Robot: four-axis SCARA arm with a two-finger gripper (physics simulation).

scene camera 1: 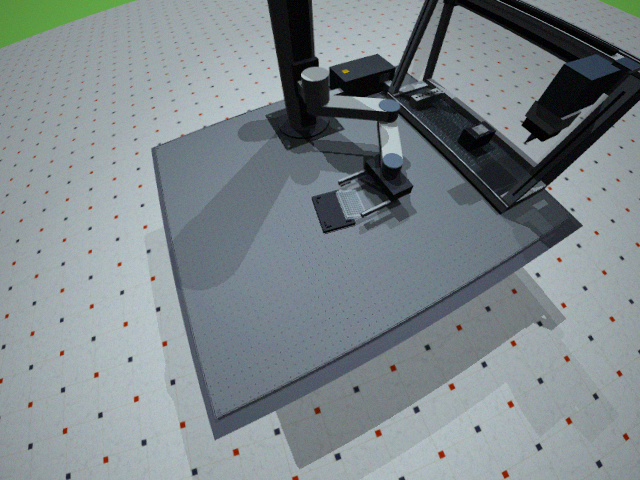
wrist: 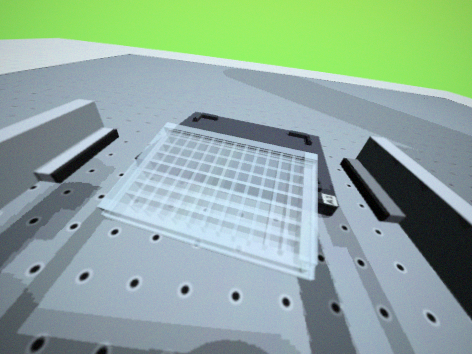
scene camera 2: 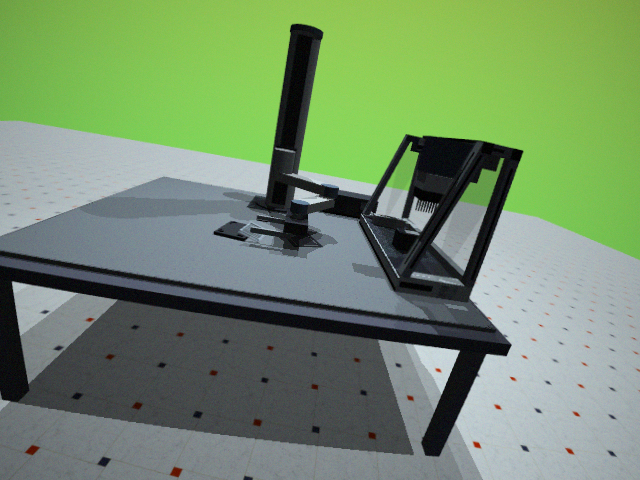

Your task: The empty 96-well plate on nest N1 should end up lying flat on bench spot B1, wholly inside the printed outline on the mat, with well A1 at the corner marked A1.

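Places are measured from the arm's base along level axes (x ahead, y left, z up), in centimetres.
Pixels of known places: gripper, fingertip midpoint: (scene camera 1: pixel 349 198) (wrist: pixel 232 134) (scene camera 2: pixel 253 222); arm's base at its link origin: (scene camera 1: pixel 303 123) (scene camera 2: pixel 278 208).
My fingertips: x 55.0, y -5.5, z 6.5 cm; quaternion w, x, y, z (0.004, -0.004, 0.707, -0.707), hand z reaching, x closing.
Ahead of a thing's pixels: the offset from my fingertips to its top centre. "spot": to the spot under its first point.
The clear 96-well plate {dz -1.7, dx +0.3, dy +0.7 cm} (scene camera 1: pixel 351 204) (scene camera 2: pixel 253 237) (wrist: pixel 225 190) lies partly over the dark nest {dz -3.4, dx -1.1, dy -6.3 cm} (scene camera 1: pixel 327 211) (scene camera 2: pixel 227 229) (wrist: pixel 250 131), shifted off it towards the arm. Its near part reaches past the nest over the perforated bench; I cannot tell whether that edge touches the bench. A white A1 label {spot: dz -4.0, dx -7.6, dy +0.4 cm} (wrist: pixel 329 200) shows on the nest's near right corner in the wrist view. My gripper (scene camera 1: pixel 351 198) (scene camera 2: pixel 255 224) (wrist: pixel 232 134) is open and empty. Its fingers stand wide apart on either side of the plate, without touching it. The B1 outline cannot be made out.
The arm's tall column (scene camera 1: pixel 292 41) (scene camera 2: pixel 301 93) stands at the back of the bench. A dark box {spot: dz +6.3, dx -62.4, dy +42.1 cm} (scene camera 1: pixel 361 72) (scene camera 2: pixel 351 204) is beside it. A framed machine (scene camera 1: pixel 516 25) (scene camera 2: pixel 492 224) with a hanging head stands along the right side, with a small block {spot: dz +6.6, dx +0.2, dy +58.0 cm} (scene camera 1: pixel 475 136) on its deck.
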